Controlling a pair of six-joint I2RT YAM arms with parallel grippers.
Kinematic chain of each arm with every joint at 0, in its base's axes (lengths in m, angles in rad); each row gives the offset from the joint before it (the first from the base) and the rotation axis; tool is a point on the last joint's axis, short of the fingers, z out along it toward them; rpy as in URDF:
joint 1: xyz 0 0 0.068 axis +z
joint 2: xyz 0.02 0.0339 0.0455 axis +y
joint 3: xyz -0.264 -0.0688 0 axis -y
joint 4: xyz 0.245 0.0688 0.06 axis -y
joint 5: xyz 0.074 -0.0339 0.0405 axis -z
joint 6: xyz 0.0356 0 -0.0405 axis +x
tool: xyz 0 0 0 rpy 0 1.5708 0
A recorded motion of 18 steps. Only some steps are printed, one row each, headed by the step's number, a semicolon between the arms.
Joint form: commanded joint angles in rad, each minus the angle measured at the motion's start. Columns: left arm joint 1, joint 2, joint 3, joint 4, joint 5, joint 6; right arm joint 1, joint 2, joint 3, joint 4, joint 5, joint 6.
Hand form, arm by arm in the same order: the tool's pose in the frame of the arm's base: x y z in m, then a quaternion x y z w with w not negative. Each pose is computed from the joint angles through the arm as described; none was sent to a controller.
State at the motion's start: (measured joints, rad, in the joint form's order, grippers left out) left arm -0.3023 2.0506 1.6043 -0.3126 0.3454 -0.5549; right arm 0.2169 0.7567 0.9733 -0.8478 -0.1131 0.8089
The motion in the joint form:
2: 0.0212 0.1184 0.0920 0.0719 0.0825 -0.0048; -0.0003 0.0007 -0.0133 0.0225 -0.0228 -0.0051
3: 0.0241 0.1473 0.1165 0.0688 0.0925 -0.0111; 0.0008 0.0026 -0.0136 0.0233 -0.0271 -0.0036
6: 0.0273 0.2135 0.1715 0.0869 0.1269 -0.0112; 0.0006 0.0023 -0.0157 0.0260 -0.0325 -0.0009
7: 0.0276 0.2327 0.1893 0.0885 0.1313 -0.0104; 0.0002 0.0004 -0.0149 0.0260 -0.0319 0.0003
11: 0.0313 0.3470 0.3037 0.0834 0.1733 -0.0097; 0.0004 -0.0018 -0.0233 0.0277 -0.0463 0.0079
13: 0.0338 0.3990 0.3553 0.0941 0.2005 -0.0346; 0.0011 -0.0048 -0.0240 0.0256 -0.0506 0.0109
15: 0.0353 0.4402 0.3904 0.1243 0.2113 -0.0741; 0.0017 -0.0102 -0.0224 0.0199 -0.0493 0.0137
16: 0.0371 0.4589 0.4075 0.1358 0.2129 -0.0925; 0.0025 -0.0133 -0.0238 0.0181 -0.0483 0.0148
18: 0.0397 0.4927 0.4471 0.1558 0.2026 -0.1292; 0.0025 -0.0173 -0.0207 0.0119 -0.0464 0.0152
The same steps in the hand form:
2: 0.4711 -0.1514 0.2039 -0.03600 0.89242 -0.34208 0.29203; 0.1404 0.0358 0.3392 0.22722 0.85866 0.27513 0.36793
3: 0.4766 -0.1518 0.1979 -0.03891 0.89296 -0.34539 0.28604; 0.1408 0.0362 0.3390 0.22655 0.85906 0.27696 0.36603
6: 0.4894 -0.1549 0.1854 -0.03210 0.88913 -0.35917 0.28180; 0.1410 0.0364 0.3386 0.22649 0.85874 0.27964 0.36479
7: 0.4930 -0.1559 0.1818 -0.03091 0.88877 -0.36073 0.28110; 0.1405 0.0363 0.3391 0.22705 0.85797 0.28011 0.36588
11: 0.5133 -0.1609 0.1609 -0.02391 0.88621 -0.37551 0.27030; 0.1403 0.0368 0.3369 0.22739 0.85856 0.28604 0.35964
13: 0.5225 -0.1629 0.1516 -0.02860 0.88161 -0.39011 0.26410; 0.1395 0.0368 0.3369 0.22738 0.85840 0.28837 0.35817
15: 0.5302 -0.1645 0.1437 -0.04046 0.87564 -0.40233 0.26411; 0.1379 0.0365 0.3375 0.22849 0.85784 0.28875 0.35850
16: 0.5338 -0.1645 0.1402 -0.04734 0.87327 -0.40646 0.26449; 0.1371 0.0364 0.3373 0.22886 0.85779 0.28870 0.35842
18: 0.5414 -0.1647 0.1363 -0.06265 0.86828 -0.41093 0.27073; 0.1358 0.0361 0.3382 0.22937 0.85750 0.28824 0.35917

